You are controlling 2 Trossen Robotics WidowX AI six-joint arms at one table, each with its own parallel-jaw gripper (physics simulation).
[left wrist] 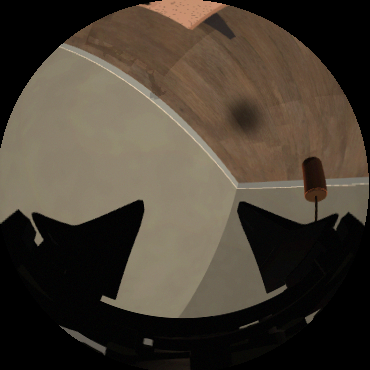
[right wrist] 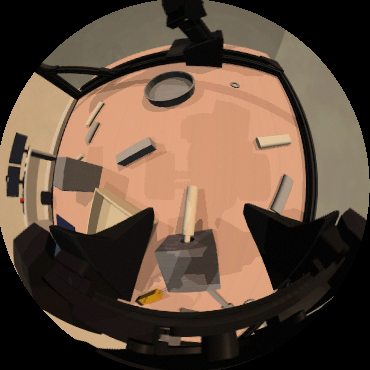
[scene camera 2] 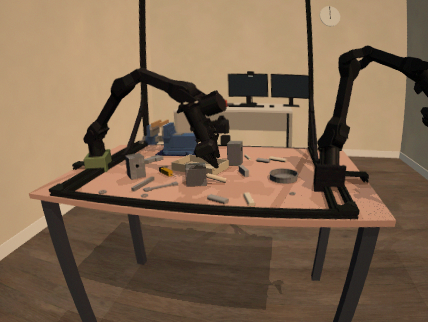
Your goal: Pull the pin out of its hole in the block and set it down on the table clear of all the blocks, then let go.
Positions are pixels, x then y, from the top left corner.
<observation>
My right gripper shows in the right wrist view [199, 210] and in scene camera 2 [218, 162]; in the left wrist view it is out of frame.
</observation>
